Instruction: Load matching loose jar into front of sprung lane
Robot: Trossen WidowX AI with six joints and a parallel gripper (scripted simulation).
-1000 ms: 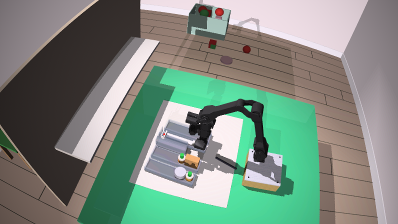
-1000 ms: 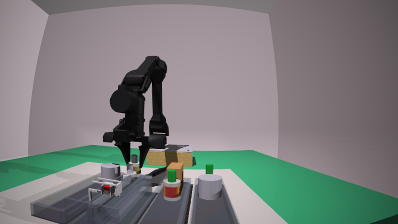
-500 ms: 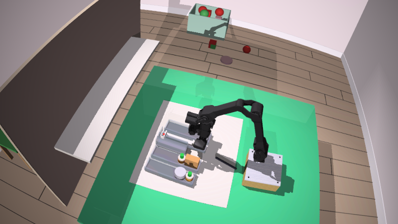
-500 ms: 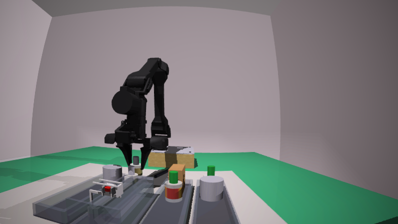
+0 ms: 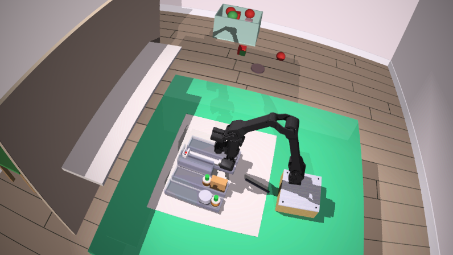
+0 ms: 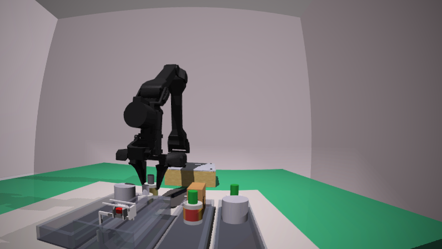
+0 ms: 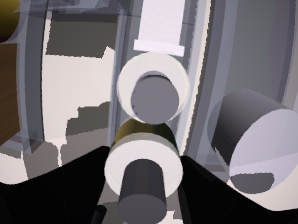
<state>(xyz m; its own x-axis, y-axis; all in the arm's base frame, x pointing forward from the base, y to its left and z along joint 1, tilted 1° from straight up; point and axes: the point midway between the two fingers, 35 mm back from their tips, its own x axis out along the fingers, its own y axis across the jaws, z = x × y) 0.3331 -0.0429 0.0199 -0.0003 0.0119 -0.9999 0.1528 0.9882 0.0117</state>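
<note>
My gripper tip is now 4 cm short of the brown box, 12 cm to the right of it and 1 cm above it. Also, from my gripper tip: red mark: 22 cm ahead, 2 cm above; black stick: 15 cm behind, 7 cm to the left, 4 cm below.
</note>
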